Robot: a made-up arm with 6 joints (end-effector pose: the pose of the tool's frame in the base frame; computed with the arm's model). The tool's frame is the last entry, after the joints.
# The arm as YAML. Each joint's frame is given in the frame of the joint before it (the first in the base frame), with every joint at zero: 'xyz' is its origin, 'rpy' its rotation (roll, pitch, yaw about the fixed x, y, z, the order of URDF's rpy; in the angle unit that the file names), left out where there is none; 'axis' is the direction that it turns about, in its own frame. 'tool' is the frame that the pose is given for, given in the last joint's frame.
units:
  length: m
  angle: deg
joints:
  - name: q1
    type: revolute
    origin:
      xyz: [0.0, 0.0, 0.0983]
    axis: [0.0, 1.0, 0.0]
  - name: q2
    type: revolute
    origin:
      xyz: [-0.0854, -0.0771, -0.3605]
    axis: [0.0, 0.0, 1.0]
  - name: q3
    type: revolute
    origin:
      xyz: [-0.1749, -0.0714, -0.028]
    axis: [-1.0, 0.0, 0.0]
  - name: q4
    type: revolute
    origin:
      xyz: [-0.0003, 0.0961, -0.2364]
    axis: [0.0, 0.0, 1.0]
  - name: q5
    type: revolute
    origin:
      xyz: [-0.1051, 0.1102, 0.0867]
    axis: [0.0, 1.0, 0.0]
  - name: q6
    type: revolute
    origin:
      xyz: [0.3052, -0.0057, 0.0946]
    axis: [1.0, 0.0, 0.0]
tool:
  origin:
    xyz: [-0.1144, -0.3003, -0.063]
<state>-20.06 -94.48 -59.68 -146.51 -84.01 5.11</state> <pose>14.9 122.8 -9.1 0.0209 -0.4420 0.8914 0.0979</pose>
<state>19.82 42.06 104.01 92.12 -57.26 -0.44</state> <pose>-184.7 -107.5 -330.8 -0.2065 0.2355 0.8893 0.3332</pose>
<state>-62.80 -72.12 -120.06 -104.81 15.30 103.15</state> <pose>248.9 -41.2 158.5 -0.6833 -0.2418 0.0861 0.6836</pose>
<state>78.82 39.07 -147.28 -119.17 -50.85 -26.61</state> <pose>-327.7 -549.0 104.6 0.0804 -0.9960 0.0121 0.0380</pose>
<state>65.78 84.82 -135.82 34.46 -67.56 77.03</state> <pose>-92.9 -193.1 -88.5 -0.6151 0.0933 0.7455 0.2388</pose>
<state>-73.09 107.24 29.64 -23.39 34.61 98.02</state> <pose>856.0 -214.0 -198.3 0.0713 -0.0769 0.5379 0.8365</pose>
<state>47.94 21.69 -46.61 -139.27 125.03 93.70</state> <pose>-239.1 200.7 -192.9 -0.1069 0.0772 0.7563 0.6408</pose>
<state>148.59 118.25 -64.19 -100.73 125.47 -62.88</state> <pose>-22.9 -507.6 732.6 -0.3715 -0.0898 -0.2447 0.8911</pose>
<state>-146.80 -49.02 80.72 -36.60 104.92 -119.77</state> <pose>627.2 -481.5 383.2 -0.0735 0.1215 -0.2258 0.9638</pose>
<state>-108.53 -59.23 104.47 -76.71 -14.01 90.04</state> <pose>428.6 -280.2 -171.0 -0.0765 -0.8617 -0.4947 0.0838</pose>
